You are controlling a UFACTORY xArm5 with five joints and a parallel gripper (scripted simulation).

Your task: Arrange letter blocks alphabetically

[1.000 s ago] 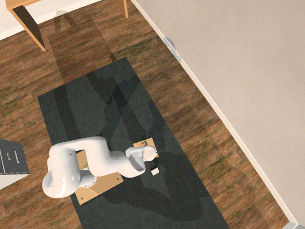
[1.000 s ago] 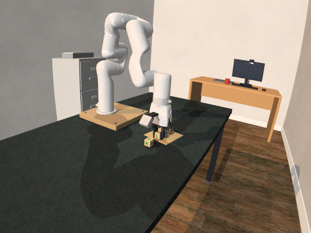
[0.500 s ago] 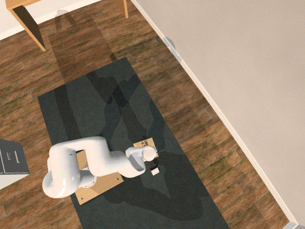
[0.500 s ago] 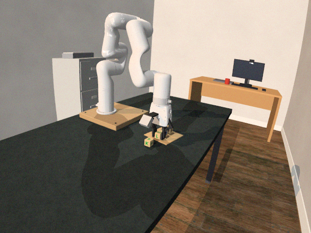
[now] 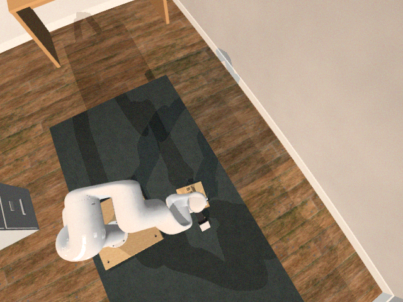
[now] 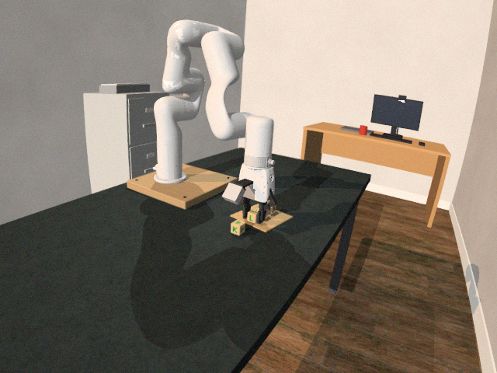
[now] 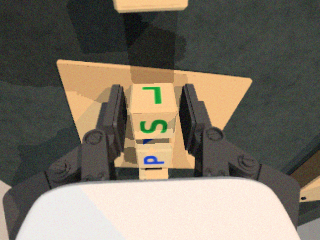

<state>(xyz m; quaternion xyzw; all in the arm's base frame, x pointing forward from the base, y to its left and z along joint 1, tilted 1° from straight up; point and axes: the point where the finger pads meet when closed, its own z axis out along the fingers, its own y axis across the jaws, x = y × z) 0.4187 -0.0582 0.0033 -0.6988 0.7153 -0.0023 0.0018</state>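
The green-lettered block is 1 cm below my hand. From my hand the other things lie so: tan mat (5 cm to the left, 3 cm below).
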